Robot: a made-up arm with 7 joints.
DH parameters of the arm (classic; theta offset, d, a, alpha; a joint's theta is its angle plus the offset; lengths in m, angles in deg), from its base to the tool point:
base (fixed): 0 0 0 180
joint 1: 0 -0.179 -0.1 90
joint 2: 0 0.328 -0.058 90
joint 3: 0 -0.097 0.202 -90
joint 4: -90 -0.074 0.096 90
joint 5: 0 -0.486 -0.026 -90
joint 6: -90 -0.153 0.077 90
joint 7: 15.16 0 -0.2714 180
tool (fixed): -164.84 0.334 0 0
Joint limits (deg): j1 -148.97..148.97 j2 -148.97..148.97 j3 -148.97..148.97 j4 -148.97..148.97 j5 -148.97..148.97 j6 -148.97..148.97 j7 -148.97..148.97
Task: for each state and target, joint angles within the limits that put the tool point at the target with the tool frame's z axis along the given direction. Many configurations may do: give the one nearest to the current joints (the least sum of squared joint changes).
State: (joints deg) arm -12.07 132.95 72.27 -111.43 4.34 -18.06 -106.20
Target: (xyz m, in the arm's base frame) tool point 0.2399 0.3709 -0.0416 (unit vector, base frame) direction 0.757 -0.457 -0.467
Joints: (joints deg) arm -27.75 118.69 92.57 -79.26 -10.20 28.15 -109.20
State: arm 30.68 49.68 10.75 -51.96 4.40 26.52 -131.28
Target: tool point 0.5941 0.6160 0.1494 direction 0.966 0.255 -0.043
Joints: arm -4.18 81.14 50.64 -57.56 -6.44 72.83 -126.17
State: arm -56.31 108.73 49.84 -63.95 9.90 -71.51 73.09
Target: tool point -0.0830 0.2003 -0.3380 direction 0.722 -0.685 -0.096
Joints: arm -63.09 93.46 67.97 -89.68 -28.83 -16.41 63.73
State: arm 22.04 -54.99 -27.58 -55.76 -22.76 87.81 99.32
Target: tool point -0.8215 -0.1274 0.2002 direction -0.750 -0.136 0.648
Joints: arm 29.78 -91.11 -59.76 -64.57 -36.40 122.90 83.47
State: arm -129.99 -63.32 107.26 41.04 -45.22 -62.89 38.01
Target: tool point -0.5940 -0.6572 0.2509 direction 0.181 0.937 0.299
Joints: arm -137.49 -24.62 124.86 -1.08 -7.03 -85.24 42.05
